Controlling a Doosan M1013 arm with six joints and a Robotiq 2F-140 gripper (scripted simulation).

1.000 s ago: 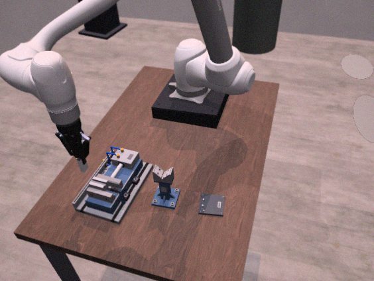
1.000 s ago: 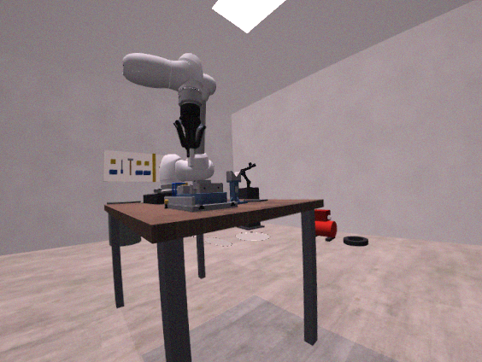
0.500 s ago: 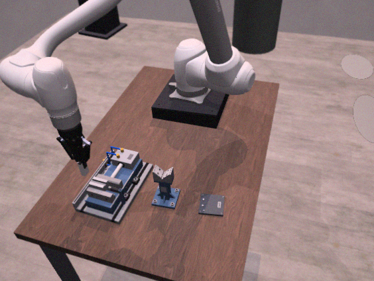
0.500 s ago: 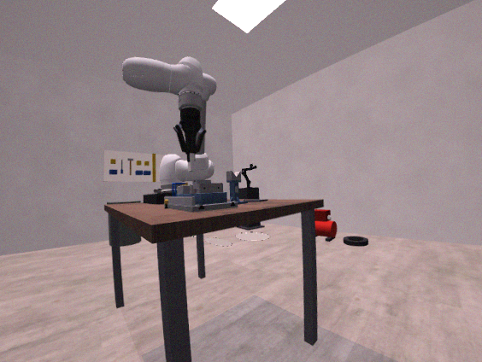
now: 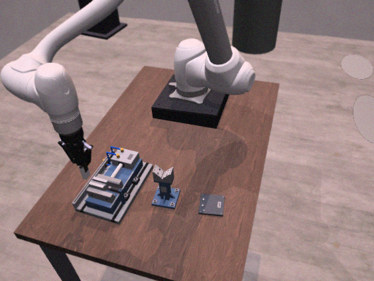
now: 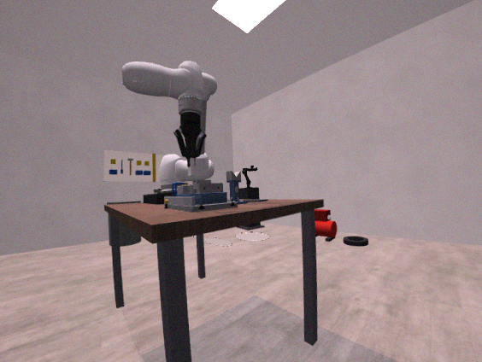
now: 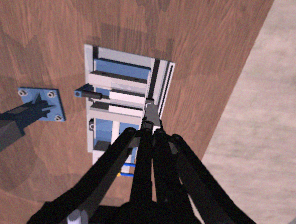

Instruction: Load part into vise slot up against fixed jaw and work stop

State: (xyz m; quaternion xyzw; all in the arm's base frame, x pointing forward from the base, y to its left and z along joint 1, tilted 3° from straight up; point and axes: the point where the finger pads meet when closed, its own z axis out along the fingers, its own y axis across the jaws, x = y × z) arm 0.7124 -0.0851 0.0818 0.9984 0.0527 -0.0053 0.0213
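The part is 1 cm behind my hand, 4 cm to the left of it and 6 cm below it. From my hand the other things lie so: fixed jaw (2 cm ahead, 7 cm to the left, 8 cm below); work stop (2 cm behind, 11 cm to the left, 7 cm below); moving jaw (5 cm behind, 6 cm to the left, 8 cm below).
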